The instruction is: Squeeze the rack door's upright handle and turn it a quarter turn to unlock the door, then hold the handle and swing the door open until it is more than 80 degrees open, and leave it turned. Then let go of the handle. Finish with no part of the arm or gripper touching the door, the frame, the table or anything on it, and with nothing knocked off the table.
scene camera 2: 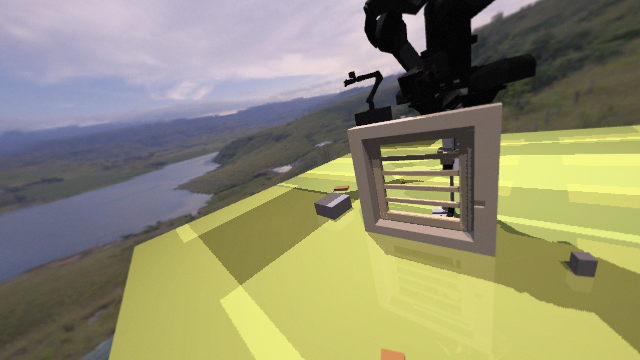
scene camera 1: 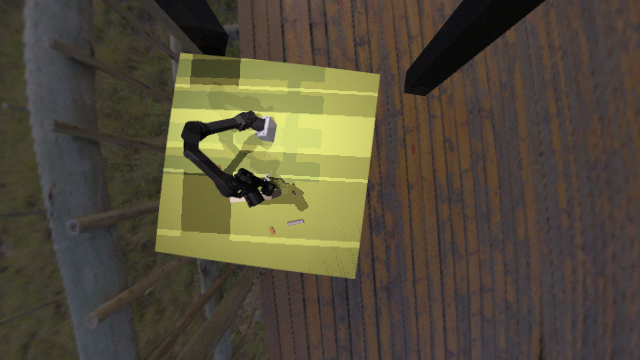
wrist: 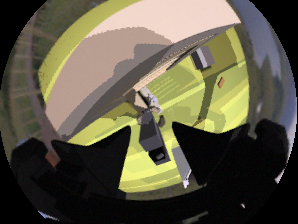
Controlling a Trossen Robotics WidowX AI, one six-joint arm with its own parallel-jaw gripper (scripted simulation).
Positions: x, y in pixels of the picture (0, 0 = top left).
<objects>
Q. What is the gripper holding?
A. Nothing.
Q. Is the gripper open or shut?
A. Open.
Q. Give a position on a rack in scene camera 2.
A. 483, 122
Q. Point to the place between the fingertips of the gripper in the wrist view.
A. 151, 126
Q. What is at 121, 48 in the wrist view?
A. A rack.
</objects>
